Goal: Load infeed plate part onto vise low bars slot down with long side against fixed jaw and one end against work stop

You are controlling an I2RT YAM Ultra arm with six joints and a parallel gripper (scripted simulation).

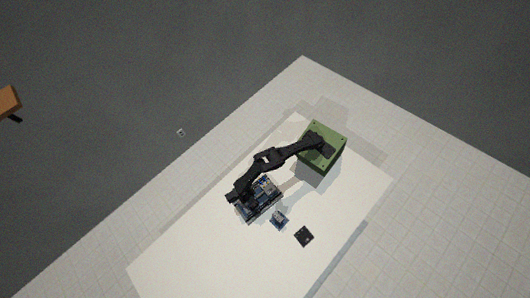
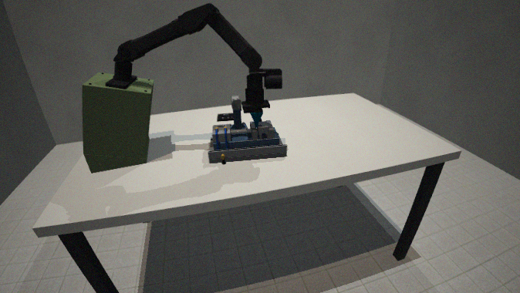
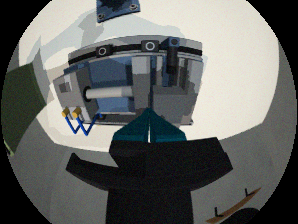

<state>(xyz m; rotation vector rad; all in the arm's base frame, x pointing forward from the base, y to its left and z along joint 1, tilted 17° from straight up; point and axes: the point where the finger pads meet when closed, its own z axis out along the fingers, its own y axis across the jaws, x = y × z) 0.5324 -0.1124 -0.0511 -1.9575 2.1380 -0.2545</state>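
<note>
Right now the grey block part is 2 cm ahead of my hand and 2 cm below it. Round my hand: cylinder rod: 6 cm behind, 3 cm to the left, 3 cm below; air cylinder: 14 cm behind, 3 cm to the left, 3 cm below; vise: 4 cm behind, 2 cm to the left, 7 cm below.
</note>
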